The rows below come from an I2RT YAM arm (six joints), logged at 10 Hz.
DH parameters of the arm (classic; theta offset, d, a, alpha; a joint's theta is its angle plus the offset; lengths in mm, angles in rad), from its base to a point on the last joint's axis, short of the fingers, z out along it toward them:
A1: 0 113.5 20 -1.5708
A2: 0 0 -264 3.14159
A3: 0.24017 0 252.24 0
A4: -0.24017 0 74 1.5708
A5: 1.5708 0 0 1.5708
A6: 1.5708 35.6 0 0
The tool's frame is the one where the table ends.
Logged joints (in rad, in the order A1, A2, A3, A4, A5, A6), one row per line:
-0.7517, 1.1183, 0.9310, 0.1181, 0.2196, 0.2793
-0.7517, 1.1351, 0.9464, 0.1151, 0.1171, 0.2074
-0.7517, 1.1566, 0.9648, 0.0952, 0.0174, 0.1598
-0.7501, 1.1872, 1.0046, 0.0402, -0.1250, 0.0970
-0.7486, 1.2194, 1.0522, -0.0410, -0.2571, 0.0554
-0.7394, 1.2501, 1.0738, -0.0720, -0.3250, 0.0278
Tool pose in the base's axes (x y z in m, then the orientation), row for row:
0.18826, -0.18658, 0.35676, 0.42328, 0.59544, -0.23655, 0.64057
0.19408, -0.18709, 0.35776, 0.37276, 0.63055, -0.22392, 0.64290
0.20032, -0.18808, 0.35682, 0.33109, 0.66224, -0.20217, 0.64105
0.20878, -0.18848, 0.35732, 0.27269, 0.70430, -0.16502, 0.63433
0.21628, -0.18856, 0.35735, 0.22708, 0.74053, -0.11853, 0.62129
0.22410, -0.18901, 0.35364, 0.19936, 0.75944, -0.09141, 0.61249
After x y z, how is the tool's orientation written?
As a quaternion, x y z w.
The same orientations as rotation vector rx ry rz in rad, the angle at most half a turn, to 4 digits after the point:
0.9652, 1.3578, -0.5394
0.8492, 1.4366, -0.5101
0.7549, 1.5099, -0.4609
0.6234, 1.6101, -0.3773
0.5219, 1.7019, -0.2724
0.4598, 1.7516, -0.2108

